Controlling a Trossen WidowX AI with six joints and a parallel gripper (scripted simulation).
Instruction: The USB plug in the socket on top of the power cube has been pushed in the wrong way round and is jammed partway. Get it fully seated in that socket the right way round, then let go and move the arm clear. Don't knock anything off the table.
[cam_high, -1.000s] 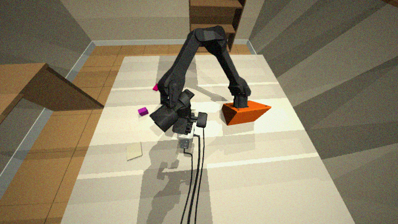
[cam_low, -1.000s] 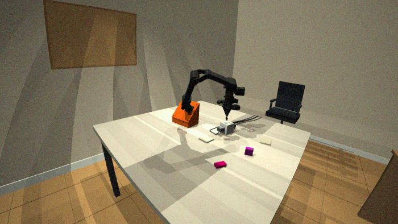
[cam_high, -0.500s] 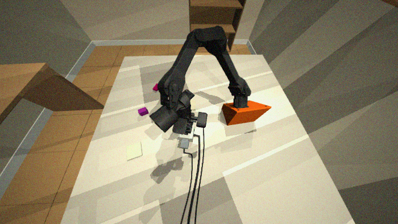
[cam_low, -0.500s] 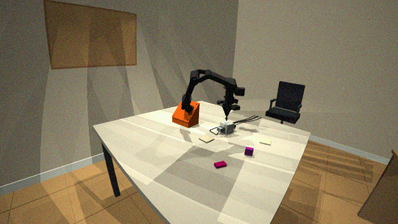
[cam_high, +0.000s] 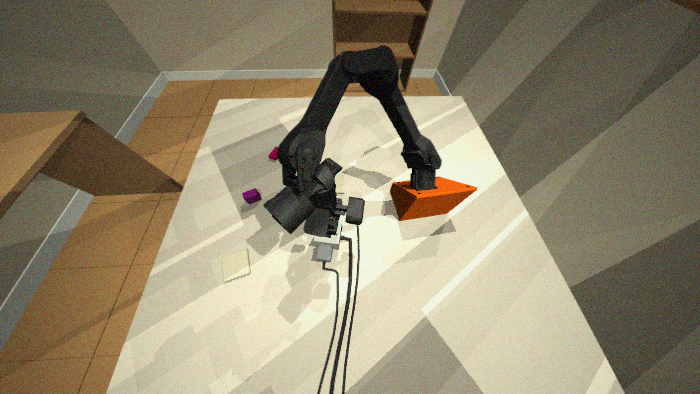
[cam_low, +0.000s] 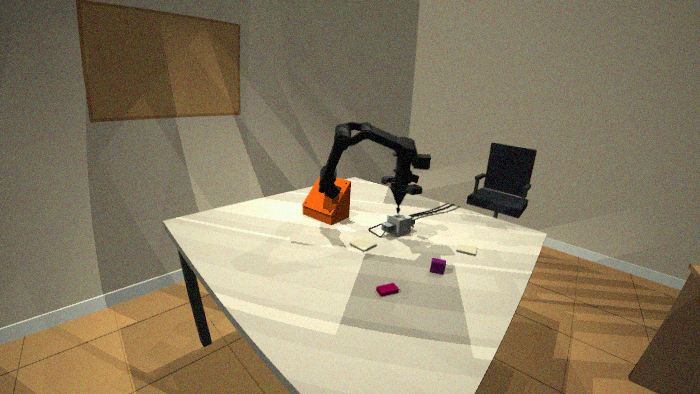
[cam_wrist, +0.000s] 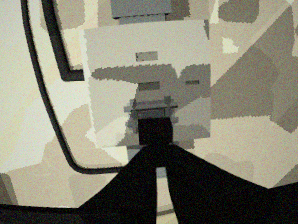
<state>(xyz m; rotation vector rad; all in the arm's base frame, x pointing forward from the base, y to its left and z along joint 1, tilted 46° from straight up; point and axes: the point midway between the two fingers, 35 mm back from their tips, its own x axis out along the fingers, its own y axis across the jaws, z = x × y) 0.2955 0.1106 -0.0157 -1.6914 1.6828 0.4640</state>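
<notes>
The dark USB plug lies 20 mm below my gripper tip. Also, from my gripper tip: pale flat card: 290 mm ahead, 90 mm to the left, 120 mm below.
</notes>
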